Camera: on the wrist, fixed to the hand. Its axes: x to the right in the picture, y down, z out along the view.
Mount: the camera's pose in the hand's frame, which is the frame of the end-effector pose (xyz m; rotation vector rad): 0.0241 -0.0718 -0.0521 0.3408 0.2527 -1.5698
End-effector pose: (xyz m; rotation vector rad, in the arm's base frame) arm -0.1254 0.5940 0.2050 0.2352 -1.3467 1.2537
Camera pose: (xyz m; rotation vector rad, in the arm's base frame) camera -0.0460 0.6175 0.2449 1.0719 -0.3762 0.1075
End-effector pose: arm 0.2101 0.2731 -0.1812 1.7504 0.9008 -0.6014
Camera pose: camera 0.1655 0.3424 -0.2219 1.0653 2.4386 -1.5717
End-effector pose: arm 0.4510 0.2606 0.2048 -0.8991 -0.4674 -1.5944
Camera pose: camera 0.3667 0.2239 0.2035 0.1314 -1.3975 -2.8003
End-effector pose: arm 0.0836 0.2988 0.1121 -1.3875 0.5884 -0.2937
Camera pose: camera 0.0851 0.2301 0.1731 -1.2109 -0.4814 -1.7354
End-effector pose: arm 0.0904 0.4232 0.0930 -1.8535 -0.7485 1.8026
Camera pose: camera 0.1372 0.4959 0.1242 -0.6812 -1.1663 0.5646
